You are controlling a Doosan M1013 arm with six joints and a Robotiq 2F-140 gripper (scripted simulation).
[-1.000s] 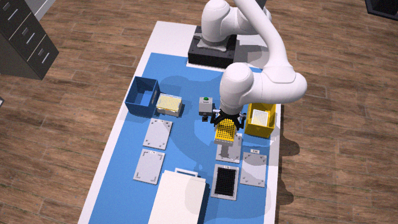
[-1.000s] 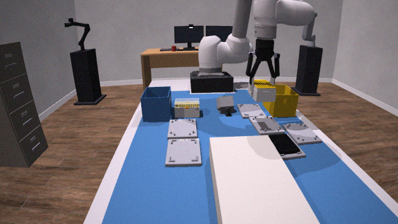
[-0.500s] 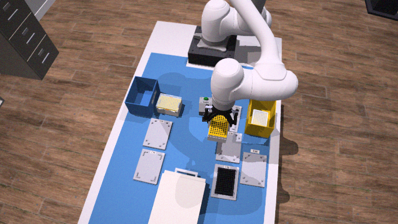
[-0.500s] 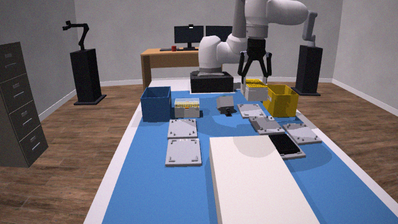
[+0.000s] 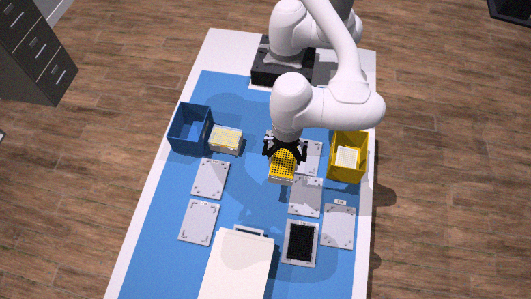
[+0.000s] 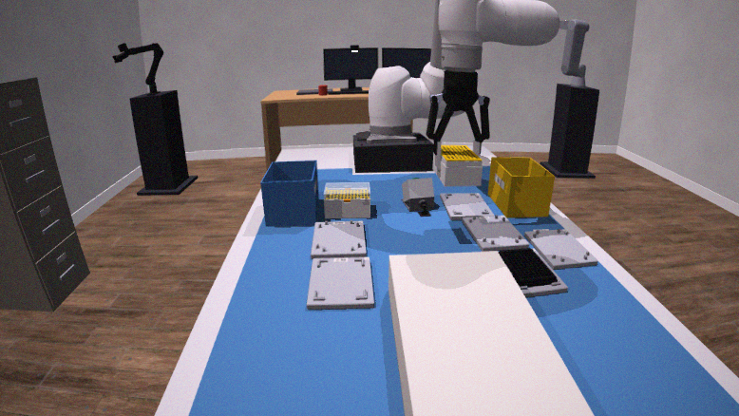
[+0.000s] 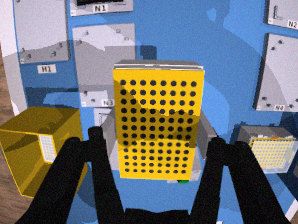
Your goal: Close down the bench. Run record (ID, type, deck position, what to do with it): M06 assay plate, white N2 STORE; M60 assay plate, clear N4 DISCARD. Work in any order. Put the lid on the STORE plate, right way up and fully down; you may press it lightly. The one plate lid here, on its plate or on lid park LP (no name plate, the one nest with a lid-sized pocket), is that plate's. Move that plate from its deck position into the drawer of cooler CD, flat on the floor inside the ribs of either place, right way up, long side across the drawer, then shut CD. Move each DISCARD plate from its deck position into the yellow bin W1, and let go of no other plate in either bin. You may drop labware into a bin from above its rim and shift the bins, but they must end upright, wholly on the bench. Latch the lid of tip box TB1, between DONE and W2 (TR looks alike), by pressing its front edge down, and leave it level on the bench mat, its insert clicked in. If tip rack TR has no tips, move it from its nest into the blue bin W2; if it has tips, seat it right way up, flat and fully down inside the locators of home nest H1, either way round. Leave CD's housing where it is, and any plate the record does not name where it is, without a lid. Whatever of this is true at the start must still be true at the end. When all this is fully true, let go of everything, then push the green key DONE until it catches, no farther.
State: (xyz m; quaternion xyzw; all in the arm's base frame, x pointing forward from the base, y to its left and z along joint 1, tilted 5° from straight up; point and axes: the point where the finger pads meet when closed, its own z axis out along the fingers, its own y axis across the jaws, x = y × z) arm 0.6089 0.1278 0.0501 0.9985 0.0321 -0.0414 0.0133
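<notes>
Right now my hand is 41 cm to the left of the blue bin W2, 15 cm above it and 12 cm past it. Round my hand: green key DONE: 19 cm behind, 12 cm below, 8 cm to the right; nest N3: 18 cm below, 10 cm to the left, 3 cm ahead; tip rack TR: 1 cm to the right, 1 cm below, 1 cm behind.
</notes>
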